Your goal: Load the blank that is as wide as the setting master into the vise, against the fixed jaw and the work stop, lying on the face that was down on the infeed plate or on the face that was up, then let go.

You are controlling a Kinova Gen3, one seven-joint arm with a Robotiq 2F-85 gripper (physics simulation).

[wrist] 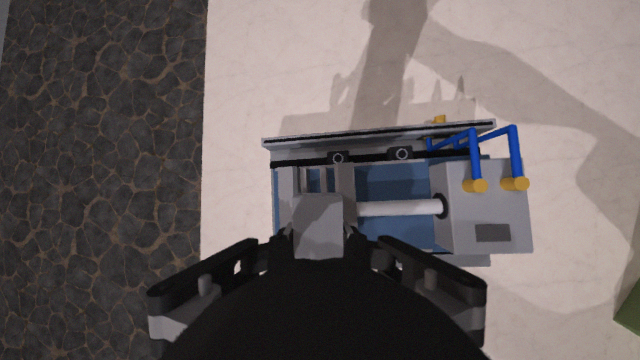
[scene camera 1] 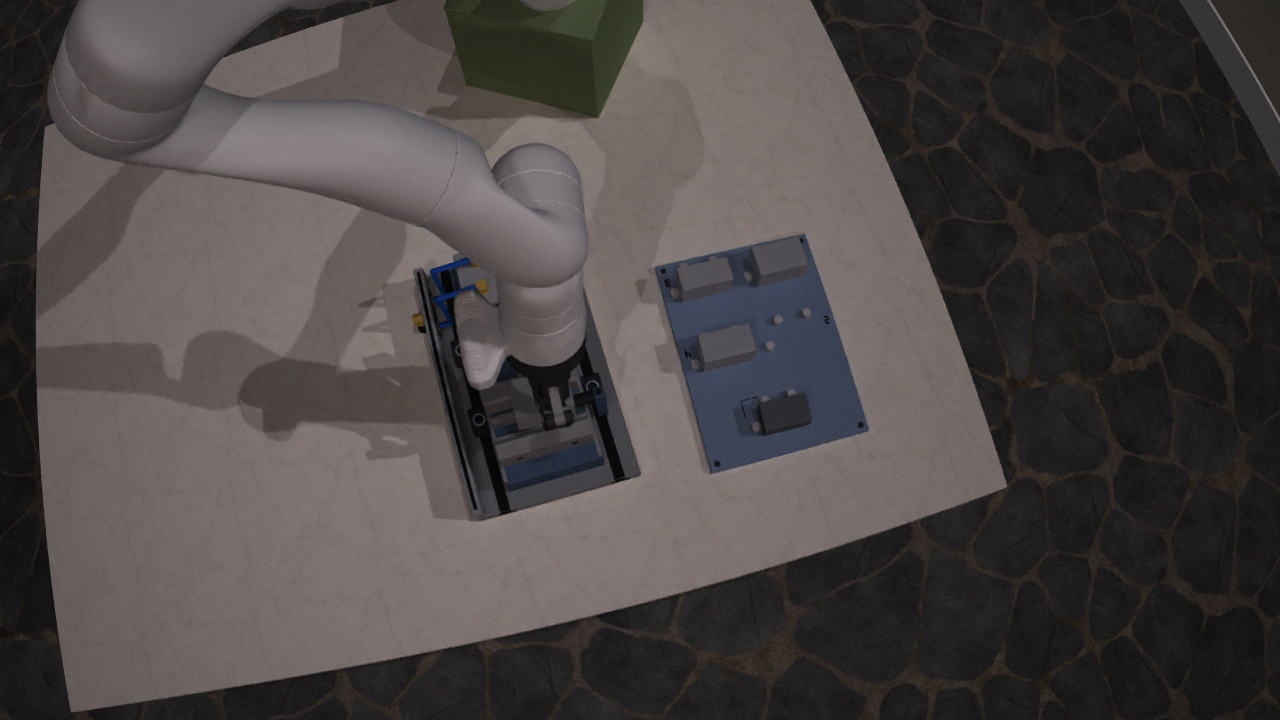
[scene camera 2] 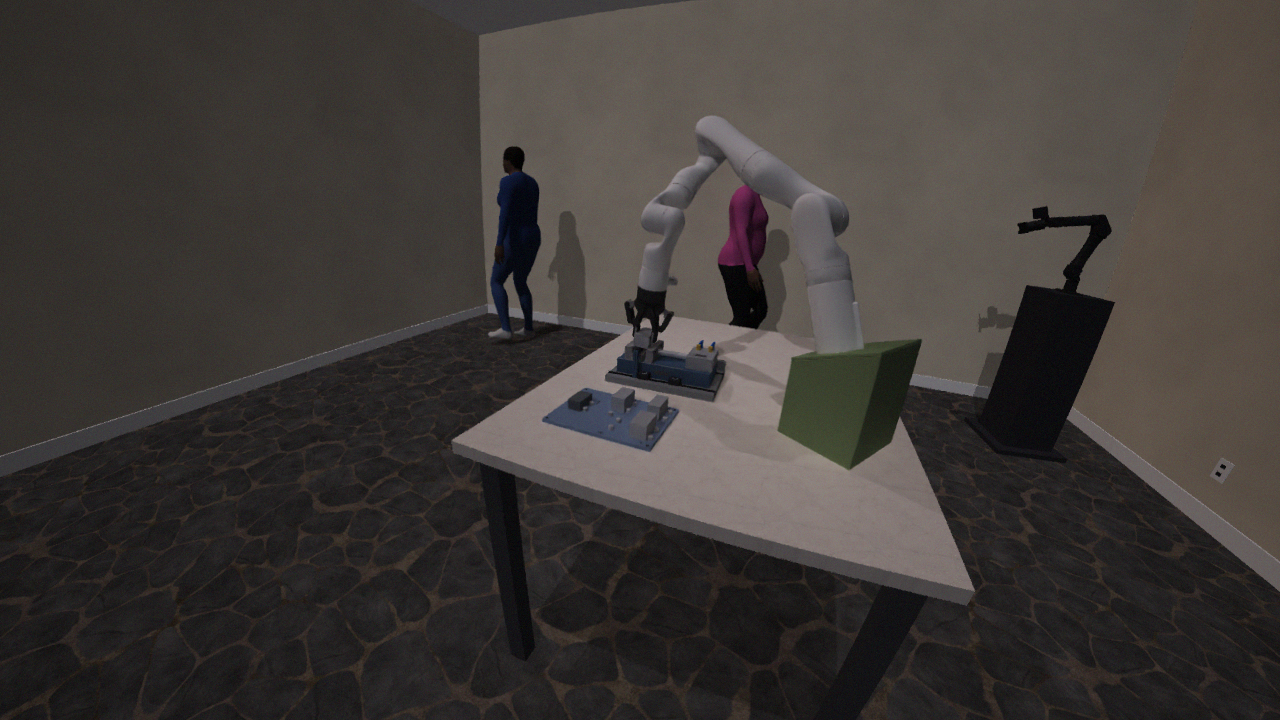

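My gripper is shut on a light grey blank, one finger on each side of it. The blank is held over the jaw end of the vise. In the wrist view it covers part of the gap between the end jaw and the jaw on the white rod. Its underside and any contact with the jaws or the work stop are hidden. A dark block, apparently the setting master, sits on the blue plate.
Three light grey blocks and several small pegs stand on the blue plate. Blue handles with yellow knobs rise at the vise's far end. A green block stands at the arm's base.
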